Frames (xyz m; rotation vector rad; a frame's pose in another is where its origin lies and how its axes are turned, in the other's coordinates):
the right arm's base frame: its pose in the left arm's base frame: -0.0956 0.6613 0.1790 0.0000 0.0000 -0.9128
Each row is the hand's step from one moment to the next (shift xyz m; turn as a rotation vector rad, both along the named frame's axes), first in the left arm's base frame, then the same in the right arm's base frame.
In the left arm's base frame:
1: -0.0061 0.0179 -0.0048 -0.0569 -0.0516 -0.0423
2: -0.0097 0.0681 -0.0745 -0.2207 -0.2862 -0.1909
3: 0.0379 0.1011 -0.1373 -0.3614 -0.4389 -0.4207
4: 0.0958 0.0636 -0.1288 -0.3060 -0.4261 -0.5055
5: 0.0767 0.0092 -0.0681 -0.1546 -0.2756 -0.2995
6: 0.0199 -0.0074 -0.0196 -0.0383 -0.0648 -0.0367
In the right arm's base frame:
1: -0.0179 0.0061 -0.0048 0.0060 -0.0766 -0.0423
2: -0.0598 0.0340 -0.0745 0.0915 -0.3496 -0.1909
3: -0.0568 0.0918 -0.1373 0.1263 -0.5543 -0.4207
4: 0.0083 0.1147 -0.1288 0.1500 -0.5027 -0.5055
5: 0.0396 0.0663 -0.0681 0.1235 -0.2909 -0.2995
6: 0.0180 0.0112 -0.0196 0.0278 -0.0699 -0.0367

